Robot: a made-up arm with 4 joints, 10 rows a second.
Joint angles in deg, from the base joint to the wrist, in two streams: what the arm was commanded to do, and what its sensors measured. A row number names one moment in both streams.
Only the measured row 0 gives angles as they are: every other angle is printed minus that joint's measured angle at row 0.
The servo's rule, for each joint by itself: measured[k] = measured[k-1] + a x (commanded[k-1-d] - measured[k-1]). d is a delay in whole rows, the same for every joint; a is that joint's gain. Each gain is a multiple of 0.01, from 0.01 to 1. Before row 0 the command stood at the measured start. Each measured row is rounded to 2 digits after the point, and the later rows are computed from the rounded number. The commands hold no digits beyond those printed.
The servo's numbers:
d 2
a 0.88 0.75 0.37 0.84
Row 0, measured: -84.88, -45.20, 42.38, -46.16
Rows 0 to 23, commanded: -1.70, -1.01, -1.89, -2.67; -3.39, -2.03, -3.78, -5.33; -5.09, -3.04, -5.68, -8.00; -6.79, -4.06, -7.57, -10.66; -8.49, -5.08, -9.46, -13.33; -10.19, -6.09, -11.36, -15.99; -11.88, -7.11, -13.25, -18.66; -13.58, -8.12, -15.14, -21.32; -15.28, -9.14, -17.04, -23.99; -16.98, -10.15, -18.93, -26.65; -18.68, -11.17, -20.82, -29.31; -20.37, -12.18, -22.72, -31.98; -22.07, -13.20, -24.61, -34.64; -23.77, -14.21, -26.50, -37.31; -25.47, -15.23, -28.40, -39.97; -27.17, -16.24, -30.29, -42.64; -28.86, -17.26, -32.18, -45.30; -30.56, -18.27, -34.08, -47.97; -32.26, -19.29, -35.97, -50.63; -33.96, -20.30, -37.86, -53.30; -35.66, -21.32, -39.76, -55.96; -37.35, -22.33, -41.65, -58.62; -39.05, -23.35, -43.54, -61.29; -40.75, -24.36, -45.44, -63.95
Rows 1 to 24, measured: 0.00, 0.00, 0.00, 0.00; 0.00, 0.00, 0.00, 0.00; -1.50, -0.76, -0.70, -2.24; -3.16, -1.71, -1.84, -4.84; -4.86, -2.71, -3.26, -7.49; -6.56, -3.72, -4.85, -10.15; -8.26, -4.74, -6.56, -12.82; -9.96, -5.75, -8.34, -15.48; -11.65, -6.77, -10.16, -18.15; -13.35, -7.78, -12.00, -20.81; -15.05, -8.80, -13.86, -23.48; -16.75, -9.81, -15.74, -26.14; -18.45, -10.83, -17.62, -28.80; -20.14, -11.84, -19.51, -31.47; -21.84, -12.86, -21.40, -34.13; -23.54, -13.87, -23.29, -36.80; -25.24, -14.89, -25.18, -39.46; -26.94, -15.90, -27.07, -42.13; -28.63, -16.92, -28.96, -44.79; -30.33, -17.93, -30.85, -47.46; -32.03, -18.95, -32.74, -50.12; -33.73, -19.96, -34.63, -52.79; -35.43, -20.98, -36.53, -55.45; -37.12, -21.99, -38.42, -58.11
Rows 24 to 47, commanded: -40.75, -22.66, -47.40, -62.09; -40.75, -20.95, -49.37, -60.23; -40.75, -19.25, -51.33, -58.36; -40.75, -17.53, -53.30, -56.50; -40.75, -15.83, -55.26, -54.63; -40.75, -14.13, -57.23, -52.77; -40.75, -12.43, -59.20, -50.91; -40.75, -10.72, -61.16, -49.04; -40.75, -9.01, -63.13, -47.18; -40.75, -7.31, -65.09, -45.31; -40.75, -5.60, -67.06, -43.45; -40.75, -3.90, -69.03, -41.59; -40.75, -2.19, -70.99, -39.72; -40.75, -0.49, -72.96, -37.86; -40.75, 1.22, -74.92, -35.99; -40.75, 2.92, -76.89, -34.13; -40.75, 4.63, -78.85, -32.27; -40.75, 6.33, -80.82, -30.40; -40.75, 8.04, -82.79, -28.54; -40.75, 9.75, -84.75, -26.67; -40.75, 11.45, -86.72, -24.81; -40.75, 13.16, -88.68, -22.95; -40.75, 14.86, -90.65, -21.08; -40.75, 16.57, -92.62, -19.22
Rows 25 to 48, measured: -38.82, -23.01, -40.31, -60.78; -40.52, -24.02, -42.21, -63.44; -40.72, -23.00, -44.13, -62.31; -40.75, -21.46, -46.07, -60.56; -40.75, -19.80, -48.02, -58.71; -40.75, -18.10, -49.97, -56.85; -40.75, -16.40, -51.93, -54.99; -40.75, -14.70, -53.89, -53.13; -40.75, -13.00, -55.85, -51.27; -40.75, -11.29, -57.81, -49.40; -40.75, -9.58, -59.78, -47.54; -40.75, -7.88, -61.74, -45.67; -40.75, -6.17, -63.71, -43.81; -40.75, -4.47, -65.68, -41.95; -40.75, -2.76, -67.64, -40.08; -40.75, -1.06, -69.61, -38.22; -40.75, 0.65, -71.57, -36.35; -40.75, 2.35, -73.54, -34.49; -40.75, 4.06, -75.50, -32.63; -40.75, 5.76, -77.47, -30.76; -40.75, 7.47, -79.44, -28.90; -40.75, 9.18, -81.40, -27.03; -40.75, 10.88, -83.37, -25.17; -40.75, 12.59, -85.33, -23.31
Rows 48 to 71, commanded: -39.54, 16.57, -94.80, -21.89; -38.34, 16.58, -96.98, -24.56; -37.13, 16.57, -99.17, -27.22; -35.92, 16.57, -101.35, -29.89; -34.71, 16.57, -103.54, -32.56; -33.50, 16.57, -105.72, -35.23; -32.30, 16.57, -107.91, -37.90; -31.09, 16.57, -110.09, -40.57; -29.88, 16.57, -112.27, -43.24; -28.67, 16.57, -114.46, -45.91; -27.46, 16.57, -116.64, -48.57; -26.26, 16.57, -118.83, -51.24; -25.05, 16.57, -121.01, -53.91; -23.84, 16.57, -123.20, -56.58; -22.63, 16.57, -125.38, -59.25; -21.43, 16.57, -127.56, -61.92; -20.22, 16.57, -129.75, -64.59; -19.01, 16.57, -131.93, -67.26; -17.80, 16.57, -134.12, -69.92; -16.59, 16.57, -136.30, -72.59; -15.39, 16.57, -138.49, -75.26; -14.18, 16.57, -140.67, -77.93; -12.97, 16.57, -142.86, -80.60; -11.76, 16.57, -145.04, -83.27
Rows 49 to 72, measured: -40.75, 14.29, -87.30, -21.44; -40.75, 16.00, -89.27, -19.58; -39.69, 16.43, -91.32, -21.52; -38.50, 16.54, -93.41, -24.07; -37.29, 16.56, -95.54, -26.72; -36.08, 16.57, -97.69, -29.38; -34.87, 16.57, -99.85, -32.05; -33.66, 16.57, -102.02, -34.72; -32.46, 16.57, -104.20, -37.39; -31.25, 16.57, -106.38, -40.06; -30.04, 16.57, -108.56, -42.73; -28.83, 16.57, -110.74, -45.40; -27.62, 16.57, -112.92, -48.06; -26.42, 16.57, -115.11, -50.73; -25.21, 16.57, -117.29, -53.40; -24.00, 16.57, -119.48, -56.07; -22.79, 16.57, -121.66, -58.74; -21.59, 16.57, -123.84, -61.41; -20.38, 16.57, -126.03, -64.08; -19.17, 16.57, -128.21, -66.75; -17.96, 16.57, -130.40, -69.41; -16.75, 16.57, -132.58, -72.08; -15.55, 16.57, -134.77, -74.75; -14.34, 16.57, -136.95, -77.42
